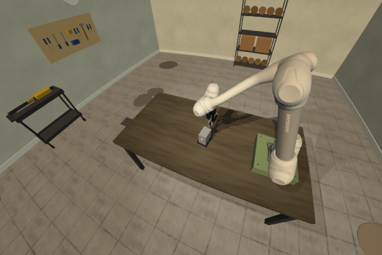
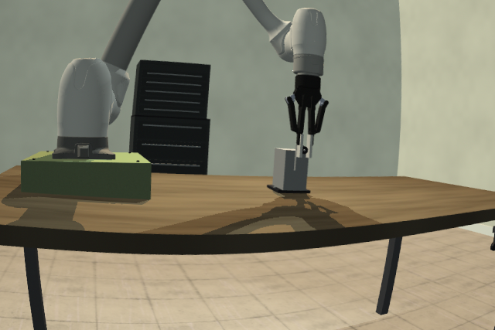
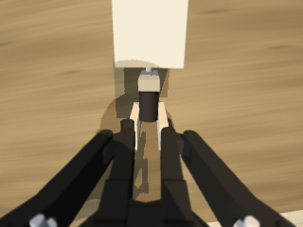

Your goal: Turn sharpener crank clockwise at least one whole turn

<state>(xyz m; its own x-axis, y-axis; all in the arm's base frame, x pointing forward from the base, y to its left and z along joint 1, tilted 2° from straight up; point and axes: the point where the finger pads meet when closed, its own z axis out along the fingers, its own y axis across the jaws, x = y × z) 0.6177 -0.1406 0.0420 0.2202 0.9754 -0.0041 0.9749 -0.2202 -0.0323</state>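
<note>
Right now the dark round knob is 2 cm to the left of my hand and 1 cm below it. From my hand the other things lie so: sharpener crank: 2 cm to the left, 2 cm below, 1 cm ahead.
</note>
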